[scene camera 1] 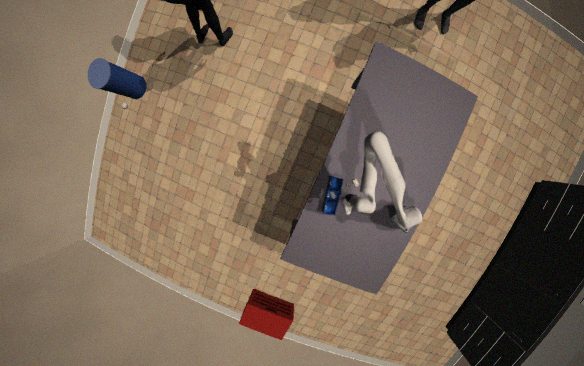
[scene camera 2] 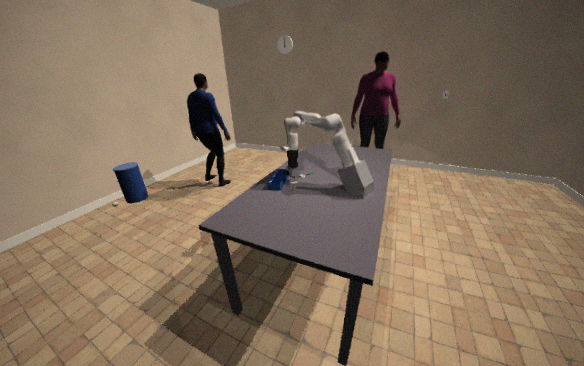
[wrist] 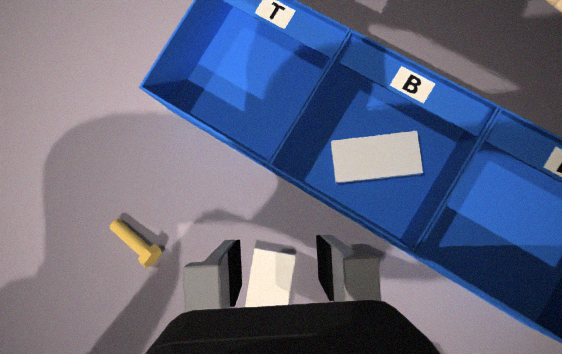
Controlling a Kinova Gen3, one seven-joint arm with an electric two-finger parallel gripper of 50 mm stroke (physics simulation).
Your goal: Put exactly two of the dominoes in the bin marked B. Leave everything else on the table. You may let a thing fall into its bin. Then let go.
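Places are measured from the arm's base along level axes (x right, y ahead, z up), in millimetres.
Pixels of known places: gripper, between the fingertips: [scene camera 2: 289,176] [wrist: 279,260]; arm's base, origin of its link: [scene camera 2: 350,164].
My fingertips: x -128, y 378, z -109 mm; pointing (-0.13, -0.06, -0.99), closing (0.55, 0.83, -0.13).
Ahead of a thing's pixels: the offset from my fingertips to its middle. "spot": to the spot under its first point. Level surfaces: height alone.
The blue bin tray {dx -19, dy +77, dz -30 mm} [scene camera 1: 329,205] [scene camera 2: 276,181] stands near the table's edge. In the wrist view its middle compartment, bin B {spot: dx -9, dy +112, dz -11 mm} [wrist: 447,111], holds one white domino {dx -14, dy +76, dz -43 mm} [wrist: 377,157] lying flat inside. A second white domino {dx +13, dy -24, dz -50 mm} [wrist: 270,285] lies on the table outside the tray. It shows between the fingers in the wrist view, partly hidden by the gripper body. My gripper [wrist: 279,260] [scene camera 2: 292,166] is open and empty, above the table beside the tray. The fingers stand apart on either side of that domino, without touching it.
A yellow bolt {dx -63, dy -75, dz -48 mm} [wrist: 134,242] lies left of the fingers in the wrist view. Small white pieces {dx +141, dy -14, dz -50 mm} [scene camera 2: 302,176] and a green piece {dx +205, dy -44, dz -48 mm} [scene camera 2: 310,174] lie on the table {dz -53 mm} [scene camera 2: 300,225] beside the tray. Compartment T {spot: dx -91, dy +83, dz -11 mm} [wrist: 305,27] adjoins bin B. Two people stand beyond the table.
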